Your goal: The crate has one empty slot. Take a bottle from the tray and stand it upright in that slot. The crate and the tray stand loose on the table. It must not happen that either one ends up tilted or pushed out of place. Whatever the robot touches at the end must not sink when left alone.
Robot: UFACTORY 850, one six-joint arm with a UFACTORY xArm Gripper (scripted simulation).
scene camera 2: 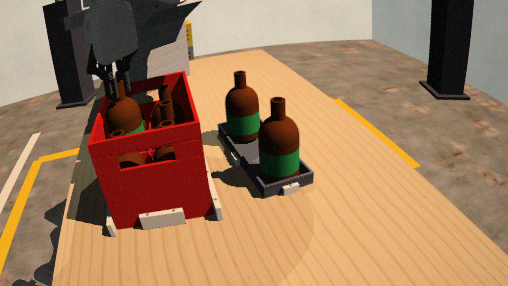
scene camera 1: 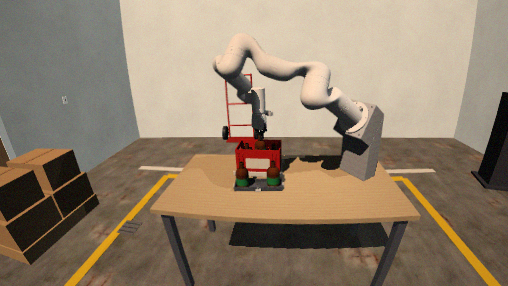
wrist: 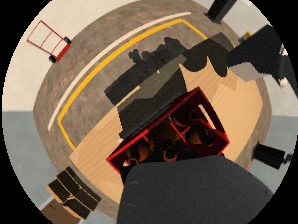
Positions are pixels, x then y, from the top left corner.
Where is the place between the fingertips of my gripper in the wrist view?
At 167,147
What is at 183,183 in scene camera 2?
A red crate.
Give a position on a bottle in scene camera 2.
124,113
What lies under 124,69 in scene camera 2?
My gripper.
